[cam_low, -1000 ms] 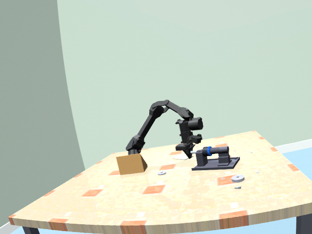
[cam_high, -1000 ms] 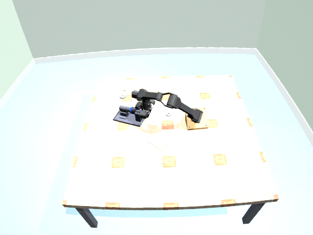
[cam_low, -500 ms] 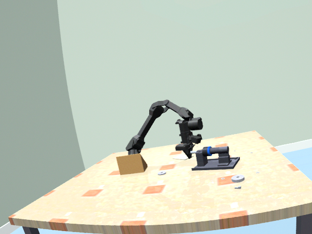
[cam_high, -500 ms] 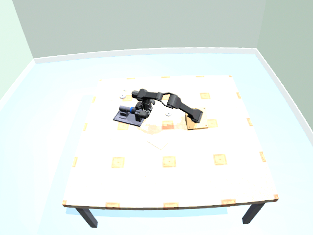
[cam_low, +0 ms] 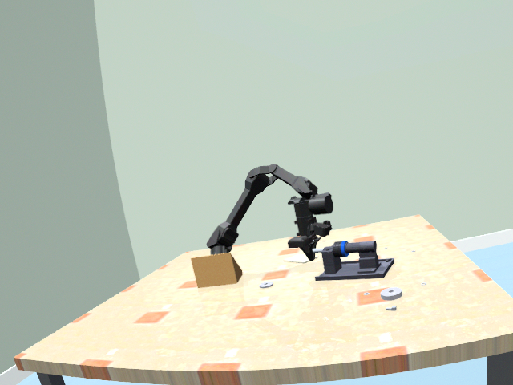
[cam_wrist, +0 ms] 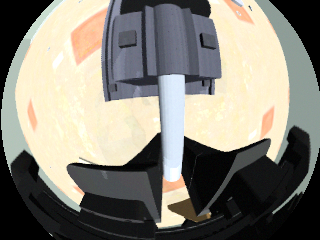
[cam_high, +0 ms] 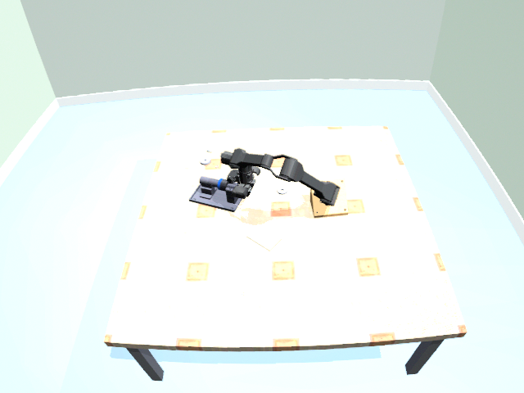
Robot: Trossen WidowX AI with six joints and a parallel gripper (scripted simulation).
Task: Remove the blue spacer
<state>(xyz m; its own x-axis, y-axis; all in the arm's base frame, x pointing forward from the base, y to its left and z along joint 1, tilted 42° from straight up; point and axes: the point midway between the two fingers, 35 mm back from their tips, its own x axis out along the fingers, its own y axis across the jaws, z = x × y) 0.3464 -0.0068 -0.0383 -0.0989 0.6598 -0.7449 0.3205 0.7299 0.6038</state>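
The steel shaft lies 7 cm ahead of my gripper tip, 2 cm to the right of it and 3 cm above it. From my gripper tip the other things lie so: dark spacer 10 cm ahead, 3 cm to the right, 3 cm above; pale sheet 8 cm behind, 21 cm to the left, 4 cm below; blue spacer 12 cm ahead, 4 cm to the right, 3 cm above.
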